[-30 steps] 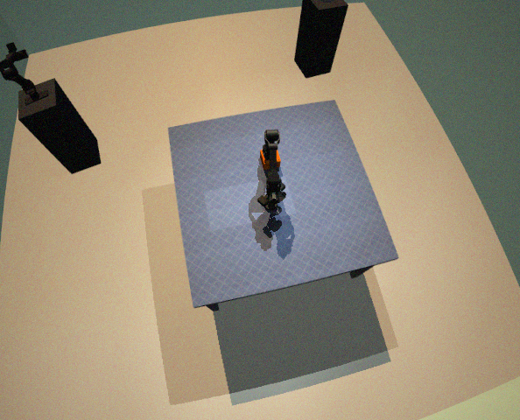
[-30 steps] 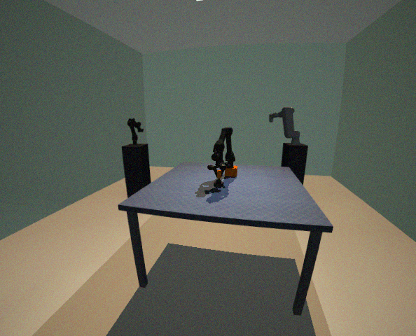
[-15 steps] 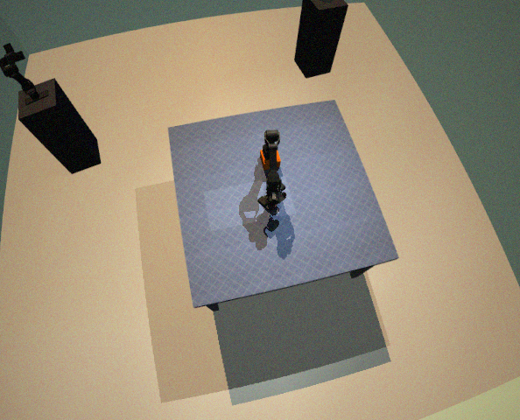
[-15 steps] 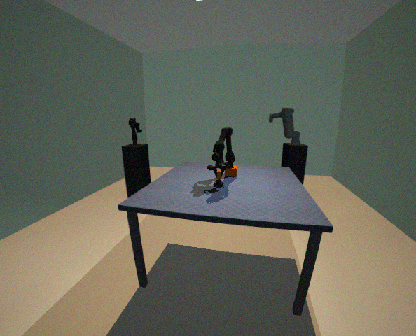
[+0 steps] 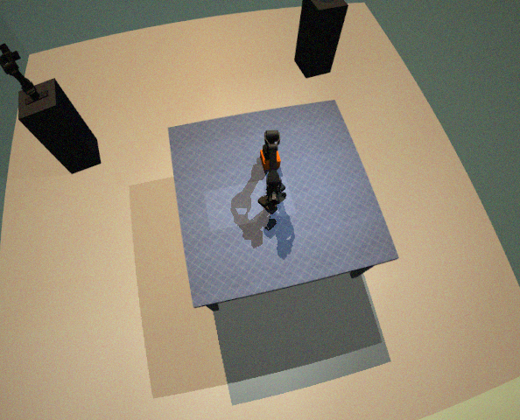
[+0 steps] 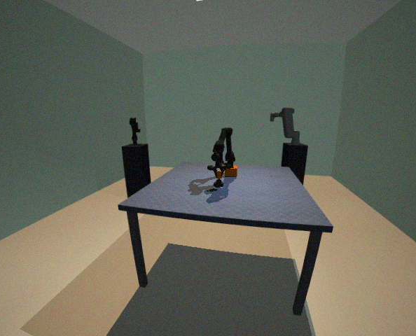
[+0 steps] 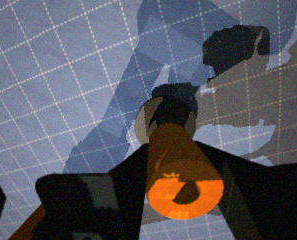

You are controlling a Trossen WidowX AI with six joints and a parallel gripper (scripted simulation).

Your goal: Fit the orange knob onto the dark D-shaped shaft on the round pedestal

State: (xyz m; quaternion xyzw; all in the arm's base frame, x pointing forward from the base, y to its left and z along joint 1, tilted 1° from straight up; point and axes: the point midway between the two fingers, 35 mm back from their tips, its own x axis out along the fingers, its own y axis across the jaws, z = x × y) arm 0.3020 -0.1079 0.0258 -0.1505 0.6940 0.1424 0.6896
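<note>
Right now the orange knob is 20 mm above my gripper tip. From my gripper tip the other things lie so: dark shaft (40 mm below).
</note>
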